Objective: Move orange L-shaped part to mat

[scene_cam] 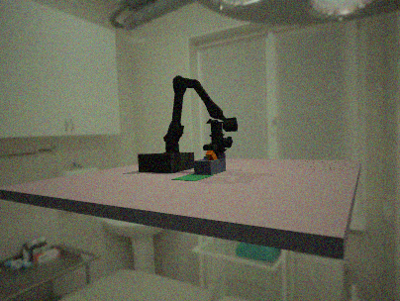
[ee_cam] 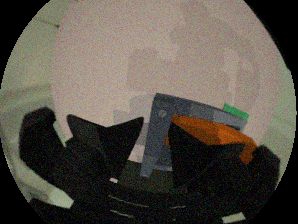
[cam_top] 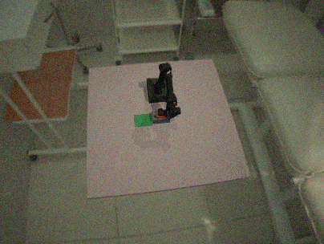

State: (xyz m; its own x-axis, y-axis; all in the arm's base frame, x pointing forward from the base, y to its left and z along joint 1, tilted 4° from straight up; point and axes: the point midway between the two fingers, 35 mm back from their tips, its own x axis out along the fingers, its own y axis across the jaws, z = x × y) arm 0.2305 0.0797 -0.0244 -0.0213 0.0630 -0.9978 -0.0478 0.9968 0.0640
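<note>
Right now my gripper tip is 50 mm to the left of the orange L-shaped part and 10 mm below it. Round my gripper tip: green mat 220 mm to the right, 50 mm below.
</note>
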